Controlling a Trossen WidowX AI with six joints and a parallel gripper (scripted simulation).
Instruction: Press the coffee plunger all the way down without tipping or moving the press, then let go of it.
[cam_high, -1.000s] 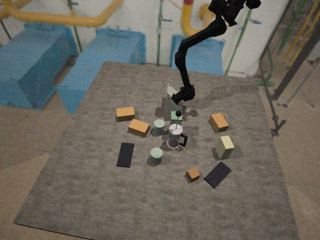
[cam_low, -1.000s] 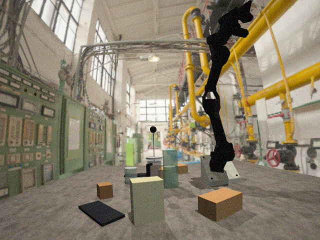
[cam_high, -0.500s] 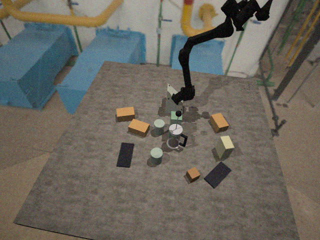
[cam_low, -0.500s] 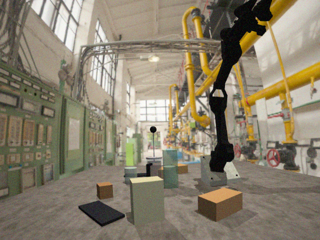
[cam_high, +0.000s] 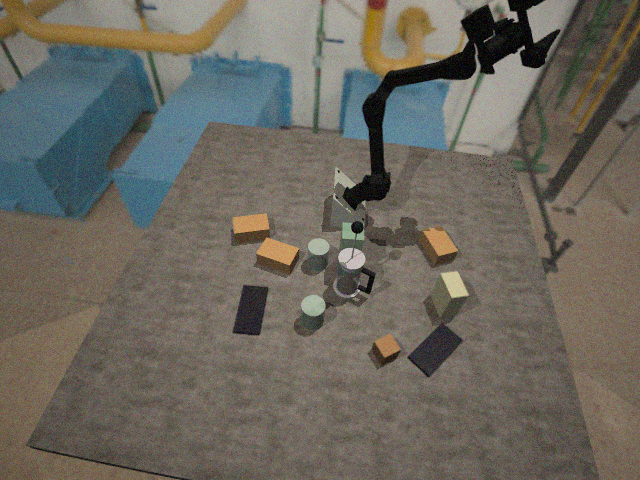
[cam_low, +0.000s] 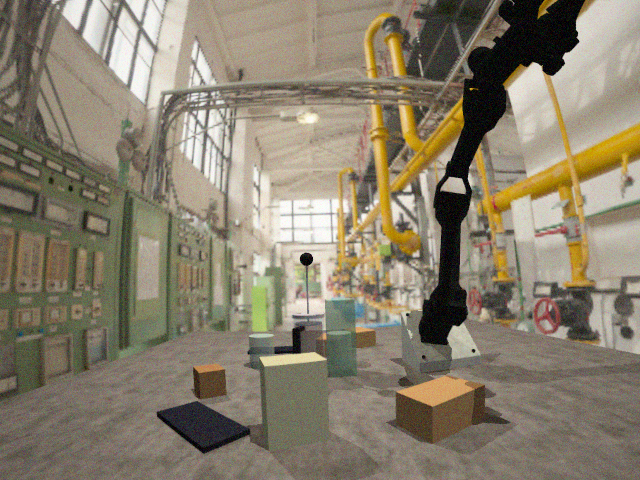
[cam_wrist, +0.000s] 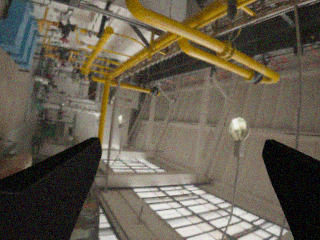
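Now: gripper tip 49 cm short of the coffee press, 33 cm to the left of it and 52 cm above it. The rest, counted from my gripper tip: cream block: 47 cm ahead, 6 cm to the right, 60 cm below; green block: 42 cm ahead, 36 cm to the right, 57 cm below.
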